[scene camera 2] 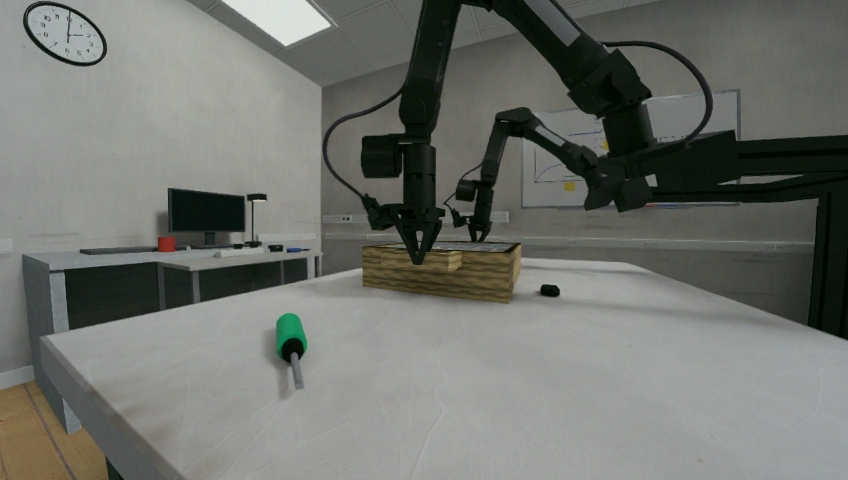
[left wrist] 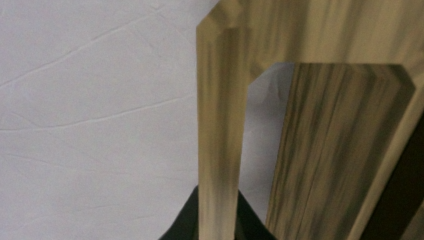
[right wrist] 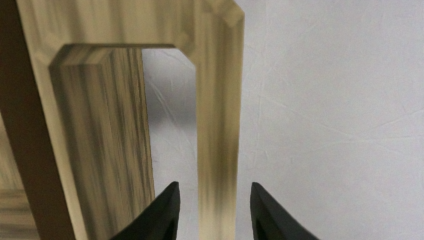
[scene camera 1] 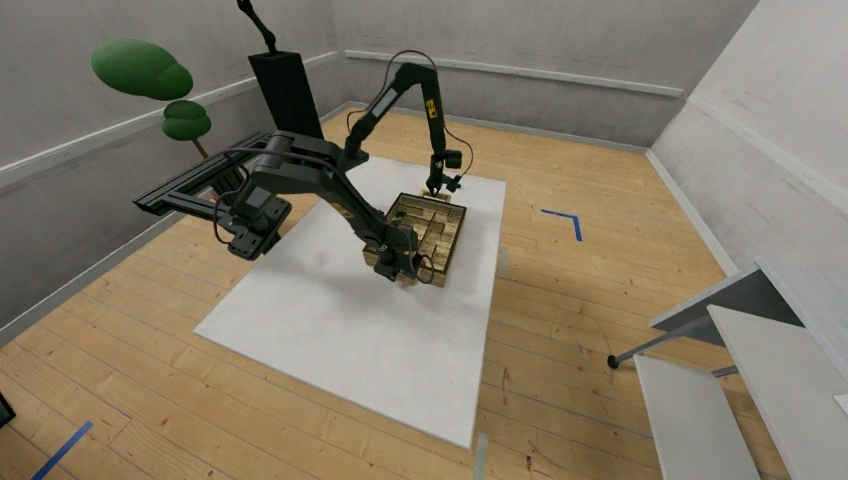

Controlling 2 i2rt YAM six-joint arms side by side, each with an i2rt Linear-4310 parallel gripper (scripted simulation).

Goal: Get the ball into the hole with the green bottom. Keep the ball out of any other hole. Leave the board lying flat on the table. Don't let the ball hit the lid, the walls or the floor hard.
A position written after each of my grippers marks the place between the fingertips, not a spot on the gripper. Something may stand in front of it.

I see my left gripper (scene camera 2: 419, 264), my right gripper (scene camera 2: 476, 247), a wooden maze board (scene camera 2: 488, 271) and a green-handled screwdriver (scene camera 2: 291, 341).
The wooden maze board shows as well in the left wrist view (left wrist: 343, 159), in the right wrist view (right wrist: 82, 146) and in scene camera 1 (scene camera 1: 438, 224). My left gripper is seen too in the left wrist view (left wrist: 216, 195). My right gripper also shows in the right wrist view (right wrist: 215, 191). The left wrist view misses the green-handled screwdriver: it is out of frame. The right wrist view does not show the green-handled screwdriver: it is out of frame.
